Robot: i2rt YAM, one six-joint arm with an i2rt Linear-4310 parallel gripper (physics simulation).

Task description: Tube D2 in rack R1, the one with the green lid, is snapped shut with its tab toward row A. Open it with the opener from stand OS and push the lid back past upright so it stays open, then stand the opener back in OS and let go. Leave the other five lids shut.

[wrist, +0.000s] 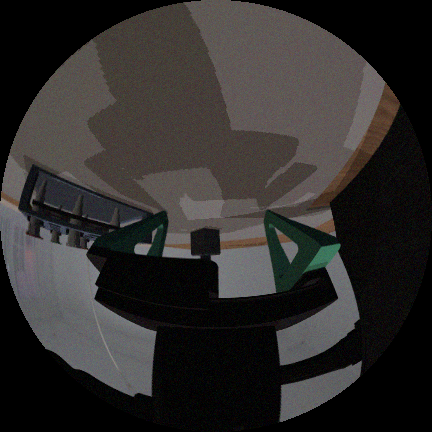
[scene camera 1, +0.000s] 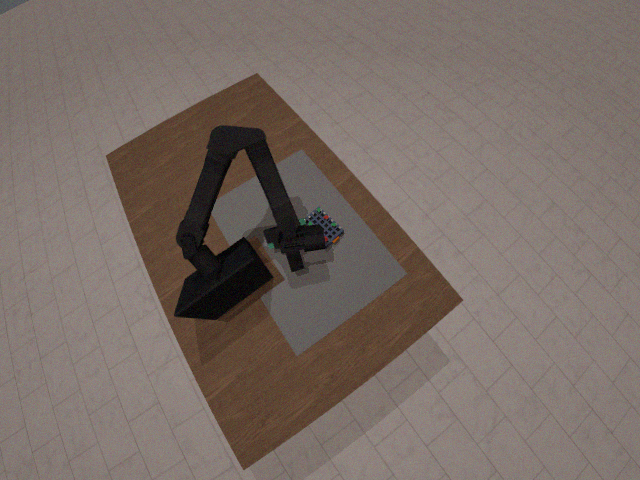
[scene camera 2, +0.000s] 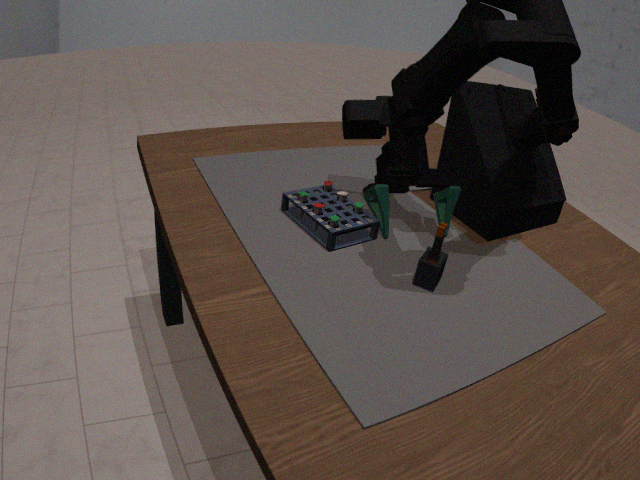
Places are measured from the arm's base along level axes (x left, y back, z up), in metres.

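Where they show: gripper, fingertip midpoint: (wrist: 215, 215) (scene camera 2: 416, 237); arm's base, origin of the base link: (scene camera 1: 213, 271) (scene camera 2: 516, 136).
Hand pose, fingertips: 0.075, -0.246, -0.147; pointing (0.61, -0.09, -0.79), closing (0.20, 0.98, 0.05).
Note:
Things, the pixels of their centre, and the offset from my fingertips, as dx, dy, dz. Level surfaces: height alone.
- dark block, body centre: (scene camera 2: 430, 268) (wrist: 204, 242) +0.096, -0.039, +0.015
- opener, body centre: (scene camera 2: 435, 252) +0.096, -0.039, +0.041
- Rack R1, body centre: (wrist: 77, 224) (scene camera 2: 327, 210) (scene camera 1: 323, 227) -0.072, -0.117, +0.016
- grey mat, its level: dz -0.005
- wooden table, its level: dz -0.008
- white lid, body centre: (scene camera 2: 343, 193) -0.084, -0.089, +0.037
My gripper (scene camera 1: 285, 234) (scene camera 2: 416, 236) (wrist: 215, 215) is open, its green fingers wide apart and pointing down above the mat. In the scene camera 2 view, stand OS, a dark block (scene camera 2: 429, 271) (wrist: 205, 241), stands in front of the fingers. The opener (scene camera 2: 437, 245) stands in it, slightly tilted in that view, its orange top overlapping the right fingertip. Rack R1 (scene camera 2: 330, 241) (wrist: 25, 195) is left of the gripper. Its lids include green ones (scene camera 2: 303, 195) (scene camera 2: 334, 219) (scene camera 2: 358, 205), and all look shut. I cannot tell which is D2. In scene camera 1, the arm hides the stand.
A grey mat (scene camera 1: 330, 310) (scene camera 2: 361, 361) lies on the wooden table (scene camera 1: 413, 315) (scene camera 2: 201, 289). The black arm base (scene camera 1: 222, 284) (scene camera 2: 496, 170) stands at the mat's edge. Red lids (scene camera 2: 328, 183) (scene camera 2: 318, 206) and a white lid (scene camera 2: 342, 195) are also on the rack.

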